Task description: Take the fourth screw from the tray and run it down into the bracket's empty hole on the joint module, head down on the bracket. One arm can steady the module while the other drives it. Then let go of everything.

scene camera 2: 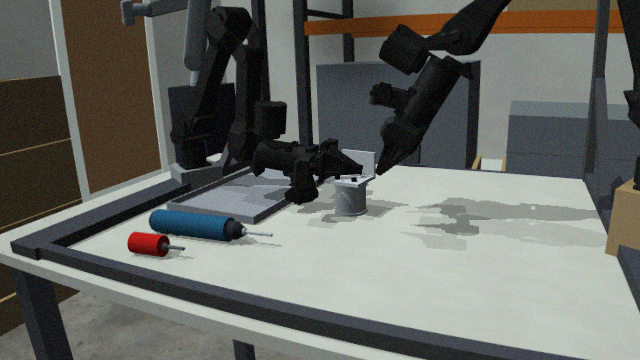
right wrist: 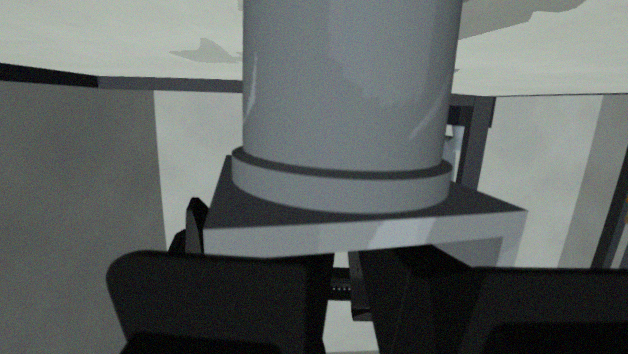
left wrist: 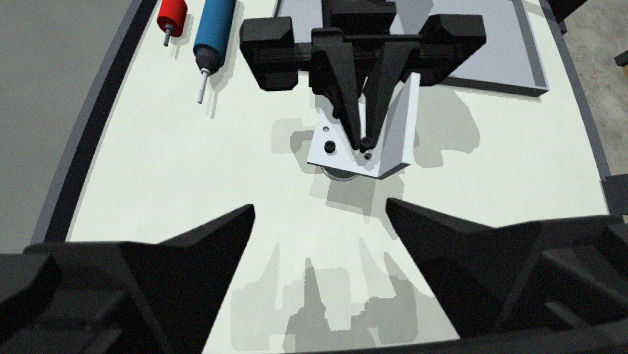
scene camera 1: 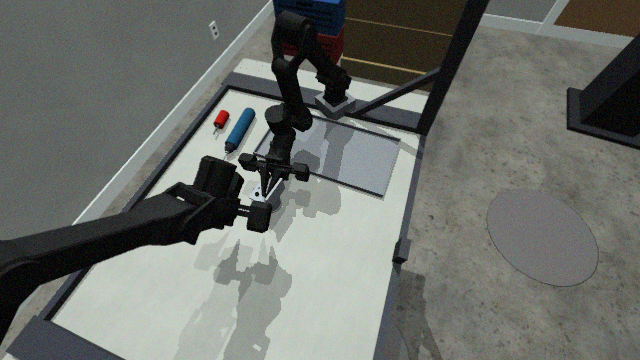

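Observation:
The grey cylindrical joint module stands upright on the table, with the pale angled bracket on top. Black screw heads show on the bracket, one near its outer corner; an open hole lies just in front of my right fingertips. My right gripper is shut on a small dark screw, barely visible, low over the bracket; in the right wrist view the bracket hides the tips. My left gripper is open and empty, apart from the module.
The shallow grey tray lies behind the module, beneath the right arm. A blue driver and a short red driver lie beside it. A dark raised frame edges the table.

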